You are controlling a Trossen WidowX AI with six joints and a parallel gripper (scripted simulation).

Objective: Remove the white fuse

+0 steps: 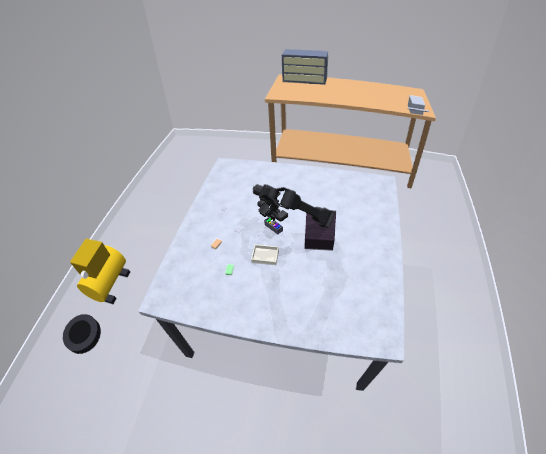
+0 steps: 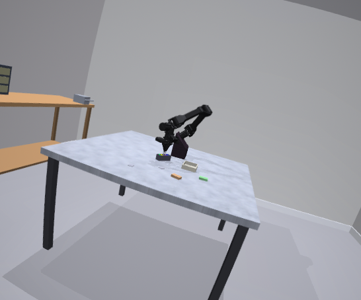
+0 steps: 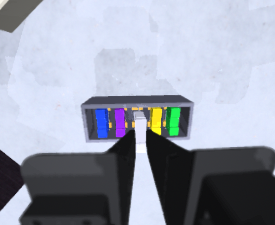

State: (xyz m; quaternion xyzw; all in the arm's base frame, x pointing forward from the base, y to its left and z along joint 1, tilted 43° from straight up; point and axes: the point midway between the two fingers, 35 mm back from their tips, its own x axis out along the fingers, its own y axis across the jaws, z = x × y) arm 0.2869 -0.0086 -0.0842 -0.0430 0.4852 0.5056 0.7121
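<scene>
The yellow fuse lies 10 mm ahead of my gripper tip, 10 mm to the right of it and 40 mm below it. Round my gripper tip: purple fuse (10 mm behind, 10 mm to the left, 40 mm below); then green fuse (30 mm ahead, 20 mm to the right, 40 mm below); then white fuse (10 mm below).
</scene>
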